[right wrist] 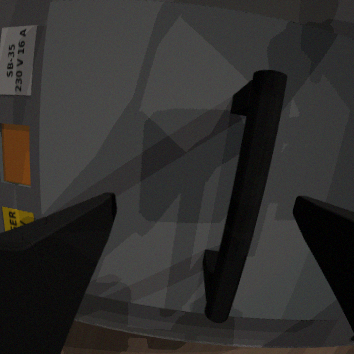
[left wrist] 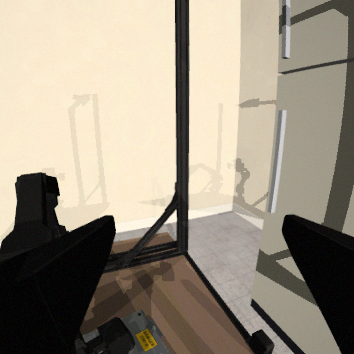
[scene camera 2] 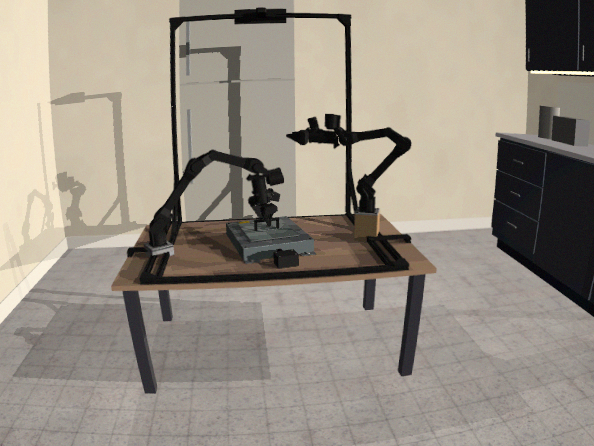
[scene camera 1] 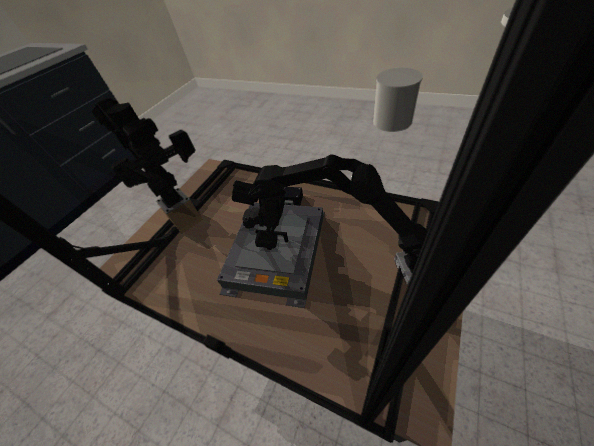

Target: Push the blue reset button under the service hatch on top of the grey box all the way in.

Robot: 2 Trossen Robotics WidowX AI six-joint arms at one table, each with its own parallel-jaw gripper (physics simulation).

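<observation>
The grey box (scene camera 1: 255, 287) (scene camera 2: 277, 250) (right wrist: 17, 110) lies on the table, partly showing in the left wrist view. Its service hatch (scene camera 1: 250, 257) (right wrist: 90, 100) looks closed and flat, with a black bar handle (scene camera 1: 286, 237) (scene camera 2: 256, 226) (right wrist: 252, 195) on top. The blue reset button does not show in any view. My right gripper (scene camera 1: 266, 242) (scene camera 2: 268, 220) (right wrist: 206, 203) is open, pointing down low over the hatch, with the handle between its fingers in its wrist view, nearer one finger. Whether the fingers touch the handle is unclear. My left gripper (scene camera 2: 290, 135) (left wrist: 199, 223) is open and empty, high above the table.
White, orange (scene camera 1: 261, 278) (right wrist: 16, 155) and yellow (scene camera 1: 281, 280) (left wrist: 146, 339) labels lie along one box edge. A small black block (scene camera 2: 286, 258) stands beside the box. Black rails (scene camera 2: 215, 276) edge the table. A wooden block (scene camera 2: 367, 224) is under my left arm's base.
</observation>
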